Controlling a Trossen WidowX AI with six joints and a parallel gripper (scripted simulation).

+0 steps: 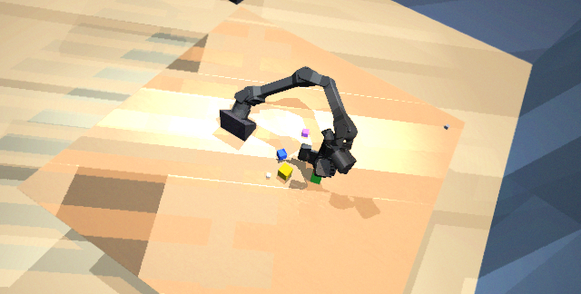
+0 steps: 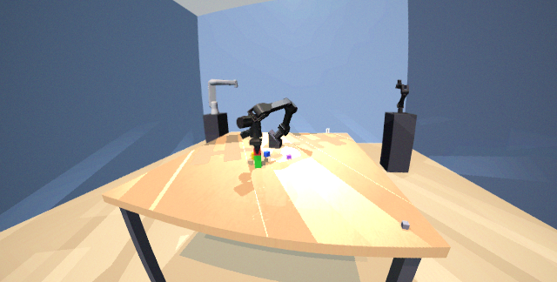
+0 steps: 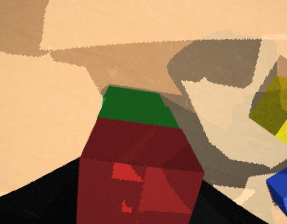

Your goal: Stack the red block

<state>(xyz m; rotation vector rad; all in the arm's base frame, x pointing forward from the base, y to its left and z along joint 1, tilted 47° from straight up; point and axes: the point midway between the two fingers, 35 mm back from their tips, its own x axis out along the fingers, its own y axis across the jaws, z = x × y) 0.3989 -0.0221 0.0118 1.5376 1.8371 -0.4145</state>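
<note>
Right now the red block is 1 cm above my gripper tip. Also, from my gripper tip: white cube: 15 cm behind, 11 cm to the right, 8 cm below; yellow block: 11 cm behind, 6 cm to the right, 6 cm below; blue block: 16 cm behind, 7 cm below.
</note>
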